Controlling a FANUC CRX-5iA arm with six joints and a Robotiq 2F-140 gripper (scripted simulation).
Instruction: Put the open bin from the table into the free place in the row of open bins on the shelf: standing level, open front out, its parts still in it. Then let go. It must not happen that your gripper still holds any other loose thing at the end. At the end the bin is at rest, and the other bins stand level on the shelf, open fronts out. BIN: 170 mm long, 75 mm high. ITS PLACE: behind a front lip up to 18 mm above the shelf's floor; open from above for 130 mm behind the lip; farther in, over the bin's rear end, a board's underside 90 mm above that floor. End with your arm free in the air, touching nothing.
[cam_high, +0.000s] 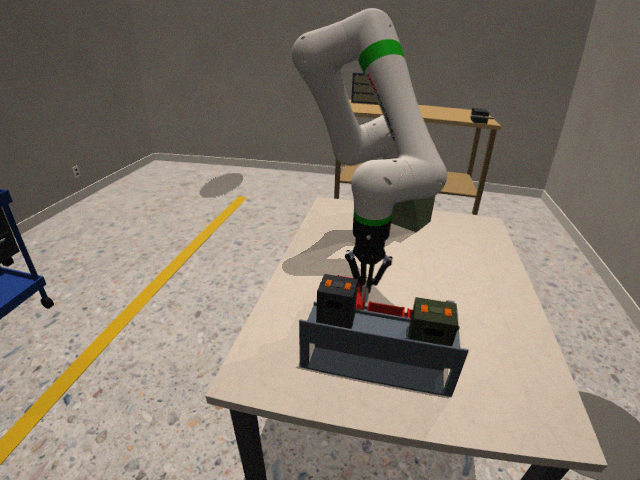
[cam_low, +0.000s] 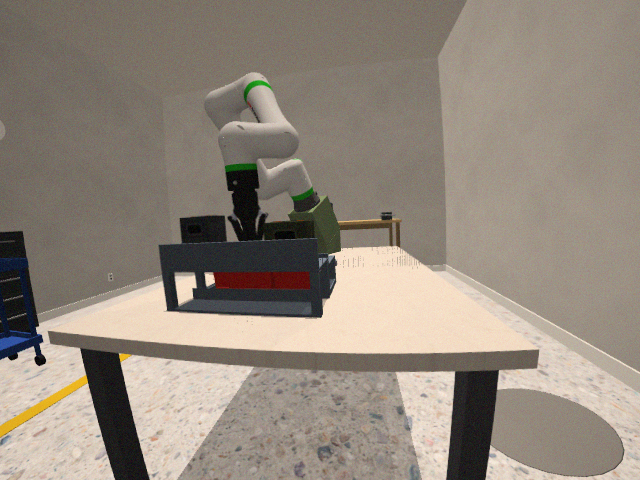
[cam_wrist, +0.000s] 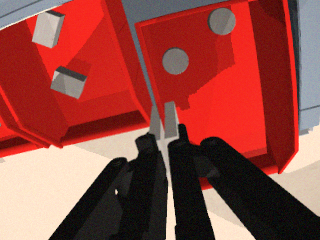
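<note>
Right now the shelf floor is 11 cm ahead of my hand, 9 cm below it and 5 cm to the left of it. Round my hand: green box 18 cm ahead, 16 cm to the left, 6 cm above; then black box 15 cm ahead, 7 cm to the right, 7 cm above.
</note>
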